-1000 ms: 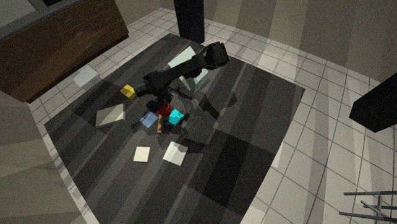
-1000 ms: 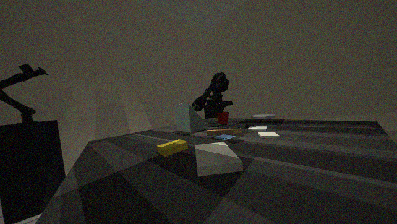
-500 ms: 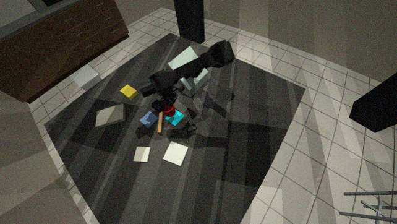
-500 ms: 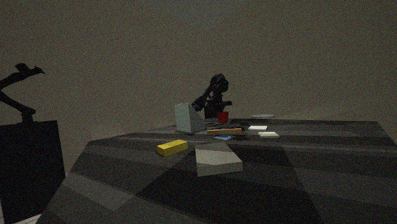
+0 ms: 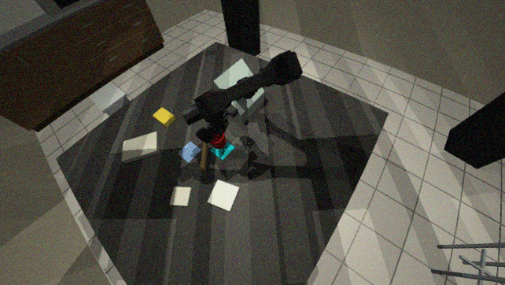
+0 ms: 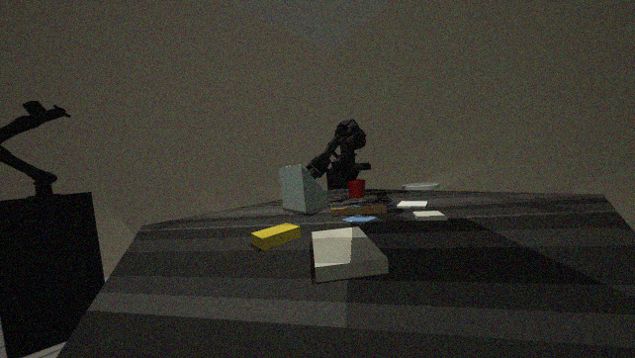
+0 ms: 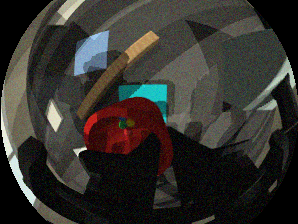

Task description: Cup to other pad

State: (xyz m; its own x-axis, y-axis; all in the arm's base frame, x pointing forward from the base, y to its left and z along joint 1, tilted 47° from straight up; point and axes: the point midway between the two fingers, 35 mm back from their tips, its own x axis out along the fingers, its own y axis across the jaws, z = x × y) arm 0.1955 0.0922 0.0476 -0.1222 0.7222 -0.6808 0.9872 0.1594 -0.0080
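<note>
Now: the teal pad 10 cm below my gripper tip and 3 cm ahead of it. Also, from my gripper tip: wooden bar 9 cm below, 9 cm ahead, 5 cm to the right; then red cup 3 cm ahead; then light blue pad 14 cm ahead, 10 cm to the right, 10 cm below.
</note>
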